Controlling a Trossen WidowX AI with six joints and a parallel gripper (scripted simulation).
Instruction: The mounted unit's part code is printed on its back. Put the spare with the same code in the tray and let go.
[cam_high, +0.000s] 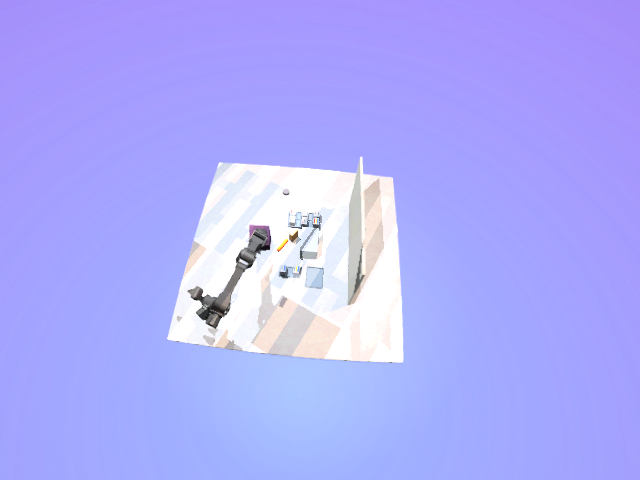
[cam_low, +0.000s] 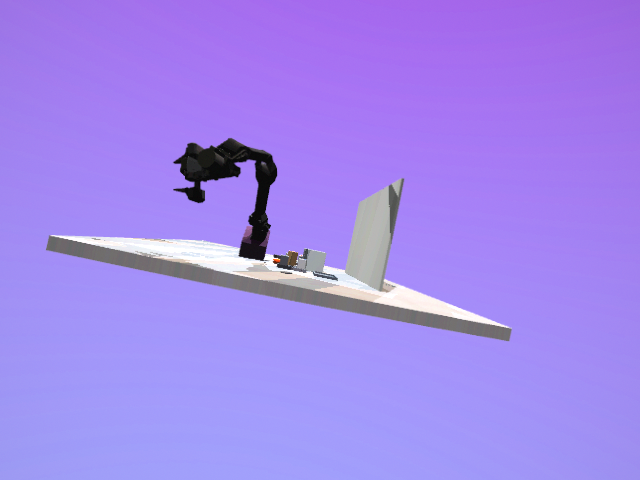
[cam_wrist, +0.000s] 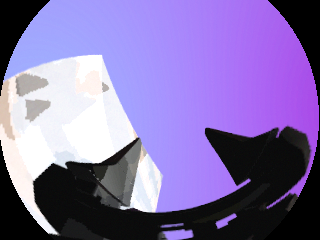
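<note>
My gripper tip is now 39 cm short of the spare, 30 cm to the right of it and 20 cm above it. The rest, counted from my gripper tip: mounted grey unit (52 cm ahead, 49 cm to the left, 19 cm below); then tray (58 cm ahead, 29 cm to the left, 24 cm below); then tan block (53 cm to the left, 42 cm ahead, 21 cm below).
</note>
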